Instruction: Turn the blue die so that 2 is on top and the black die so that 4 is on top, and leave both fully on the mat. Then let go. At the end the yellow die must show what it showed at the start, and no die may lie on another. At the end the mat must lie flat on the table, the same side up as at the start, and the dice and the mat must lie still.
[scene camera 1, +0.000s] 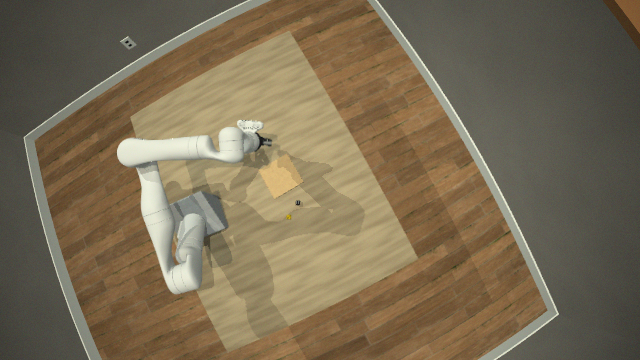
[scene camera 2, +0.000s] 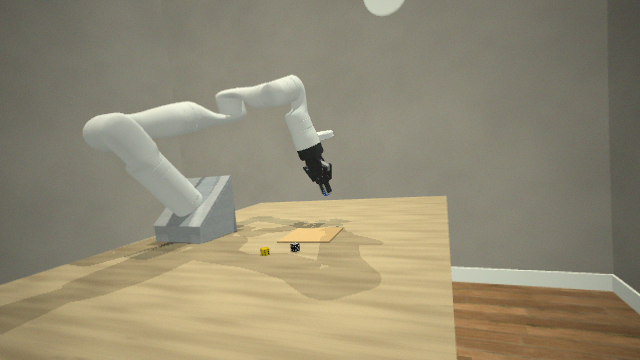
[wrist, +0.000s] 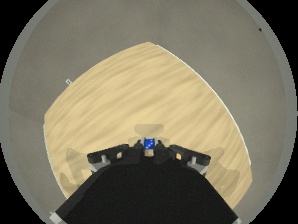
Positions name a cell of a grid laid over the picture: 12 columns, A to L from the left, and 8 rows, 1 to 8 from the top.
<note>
In view: my gripper (scene camera 2: G5) and a tan mat (scene camera 1: F4).
The tan mat is seen too in scene camera 2 (scene camera 2: F6). My gripper shows as well in the wrist view (wrist: G6).
</note>
